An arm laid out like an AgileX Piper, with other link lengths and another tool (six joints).
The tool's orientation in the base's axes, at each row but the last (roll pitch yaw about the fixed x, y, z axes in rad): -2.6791, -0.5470, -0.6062; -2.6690, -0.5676, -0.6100; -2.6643, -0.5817, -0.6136; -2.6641, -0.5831, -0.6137; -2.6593, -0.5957, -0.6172; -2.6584, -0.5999, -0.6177; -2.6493, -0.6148, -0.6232; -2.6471, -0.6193, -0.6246; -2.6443, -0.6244, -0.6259; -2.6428, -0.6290, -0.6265; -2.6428, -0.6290, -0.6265; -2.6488, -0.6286, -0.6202; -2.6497, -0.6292, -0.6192
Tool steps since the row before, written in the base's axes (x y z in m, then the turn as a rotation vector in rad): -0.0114, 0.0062, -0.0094, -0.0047, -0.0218, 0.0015; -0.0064, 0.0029, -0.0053, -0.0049, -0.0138, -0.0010; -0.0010, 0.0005, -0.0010, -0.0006, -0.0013, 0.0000; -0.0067, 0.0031, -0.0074, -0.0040, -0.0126, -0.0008; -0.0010, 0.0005, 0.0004, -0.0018, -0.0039, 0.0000; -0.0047, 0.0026, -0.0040, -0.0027, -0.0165, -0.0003; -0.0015, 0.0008, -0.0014, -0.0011, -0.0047, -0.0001; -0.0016, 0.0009, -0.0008, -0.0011, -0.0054, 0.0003; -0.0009, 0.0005, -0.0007, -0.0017, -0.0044, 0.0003; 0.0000, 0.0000, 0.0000, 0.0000, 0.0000, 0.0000; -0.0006, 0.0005, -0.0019, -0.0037, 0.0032, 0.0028; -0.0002, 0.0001, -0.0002, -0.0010, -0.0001, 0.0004; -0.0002, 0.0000, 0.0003, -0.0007, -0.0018, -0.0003
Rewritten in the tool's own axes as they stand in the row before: -0.0159, 0.0018, 0.0006, 0.0081, 0.0198, -0.0064; -0.0087, 0.0015, 0.0001, 0.0027, 0.0139, -0.0038; -0.0015, 0.0003, 0.0001, 0.0002, 0.0013, -0.0005; -0.0101, 0.0022, 0.0013, 0.0029, 0.0125, -0.0032; -0.0007, -0.0003, -0.0009, 0.0007, 0.0039, -0.0016; -0.0067, 0.0007, 0.0000, 0.0059, 0.0153, -0.0031; -0.0022, 0.0003, 0.0000, 0.0015, 0.0045, -0.0011; -0.0019, 0.0000, -0.0005, 0.0020, 0.0049, -0.0014; -0.0012, 0.0001, -0.0001, 0.0011, 0.0042, -0.0018; 0.0000, 0.0000, 0.0000, 0.0000, 0.0000, 0.0000; -0.0017, 0.0005, 0.0010, -0.0023, -0.0028, -0.0043; -0.0003, 0.0000, 0.0000, -0.0004, 0.0002, -0.0010; 0.0000, -0.0001, -0.0004, 0.0002, 0.0019, -0.0004
